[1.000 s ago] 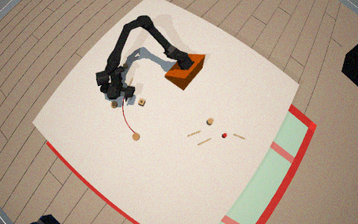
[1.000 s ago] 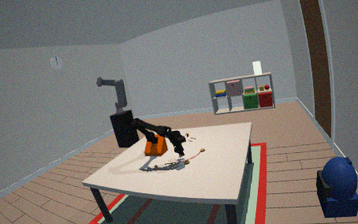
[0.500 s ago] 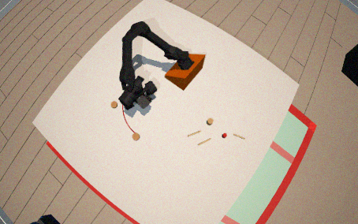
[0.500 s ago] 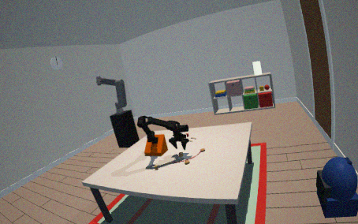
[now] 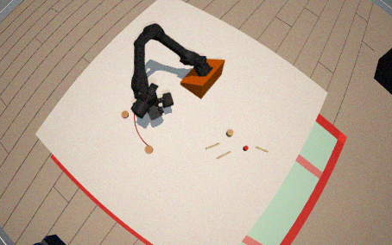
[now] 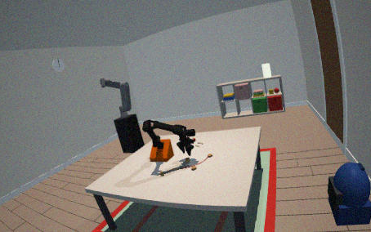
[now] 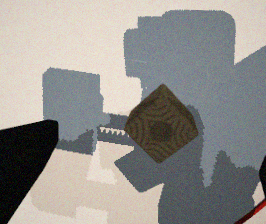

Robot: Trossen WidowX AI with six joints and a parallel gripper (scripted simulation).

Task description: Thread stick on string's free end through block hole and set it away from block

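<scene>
Right now my gripper tip is 10 mm to the left of the wooden block and 50 mm above it. Round my gripper tip: round wooden button (160 mm ahead, 90 mm to the left, 50 mm below); then thin wooden stick (40 mm behind, 140 mm to the right, 60 mm below).
</scene>
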